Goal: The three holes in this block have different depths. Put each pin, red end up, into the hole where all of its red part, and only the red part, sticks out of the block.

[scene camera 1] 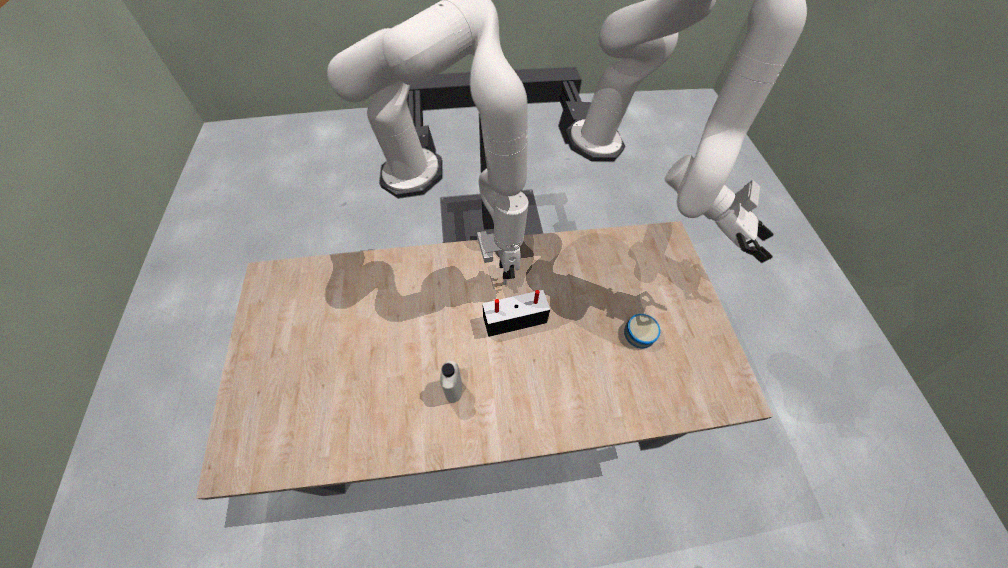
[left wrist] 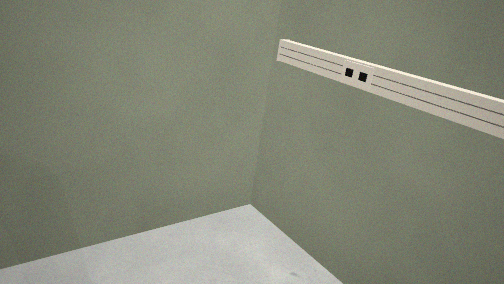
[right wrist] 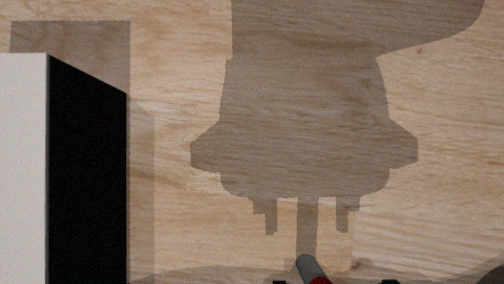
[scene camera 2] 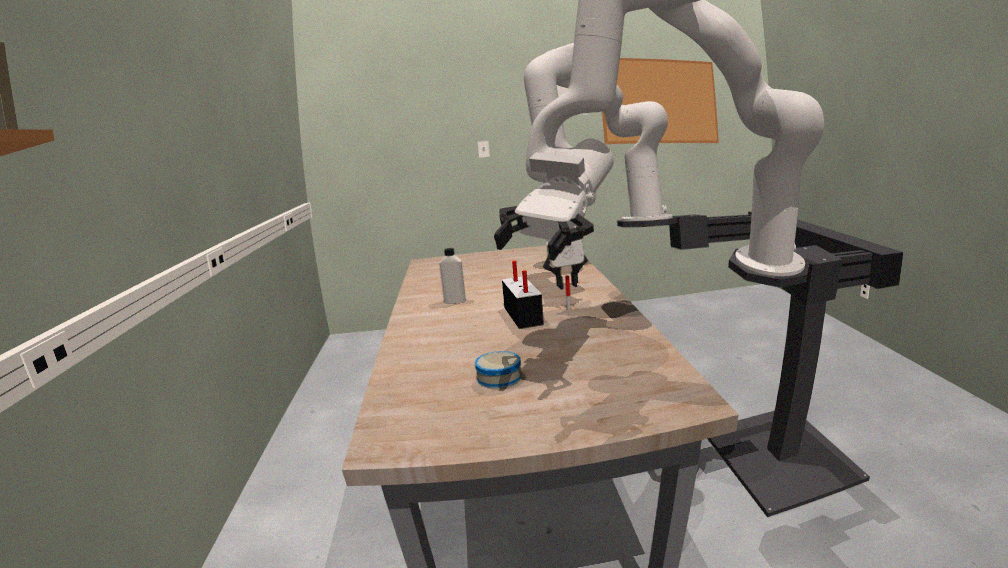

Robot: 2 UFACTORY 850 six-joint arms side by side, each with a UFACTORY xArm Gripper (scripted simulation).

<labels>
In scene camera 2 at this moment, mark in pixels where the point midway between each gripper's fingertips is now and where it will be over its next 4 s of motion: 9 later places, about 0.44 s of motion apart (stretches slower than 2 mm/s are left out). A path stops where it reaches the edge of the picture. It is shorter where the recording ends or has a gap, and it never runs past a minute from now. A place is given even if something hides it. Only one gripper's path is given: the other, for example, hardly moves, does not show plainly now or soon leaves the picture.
The right gripper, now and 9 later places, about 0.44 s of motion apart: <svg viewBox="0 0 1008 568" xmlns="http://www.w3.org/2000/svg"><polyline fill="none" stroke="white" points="567,287 567,287 567,284 567,280 567,277 566,274 566,270 565,250 563,225 555,214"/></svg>
</labels>
